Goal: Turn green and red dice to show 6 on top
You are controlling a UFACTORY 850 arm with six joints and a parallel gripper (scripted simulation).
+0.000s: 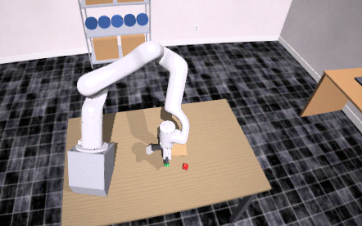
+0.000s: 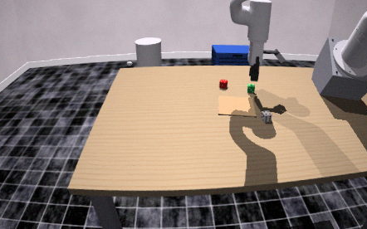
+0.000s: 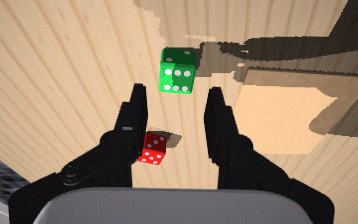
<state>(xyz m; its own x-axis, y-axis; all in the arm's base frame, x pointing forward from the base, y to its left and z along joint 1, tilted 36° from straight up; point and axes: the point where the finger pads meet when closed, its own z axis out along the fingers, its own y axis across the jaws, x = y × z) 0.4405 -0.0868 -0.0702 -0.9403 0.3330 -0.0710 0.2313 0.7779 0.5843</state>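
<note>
My hand is 70 mm above the green die. The rest, counted from my hand: red die: 120 mm ahead, 70 mm below, 60 mm to the right; then tan mat: 120 mm to the left, 110 mm ahead, 80 mm below; then white die: 220 mm to the left, 70 mm below, 30 mm ahead.
</note>
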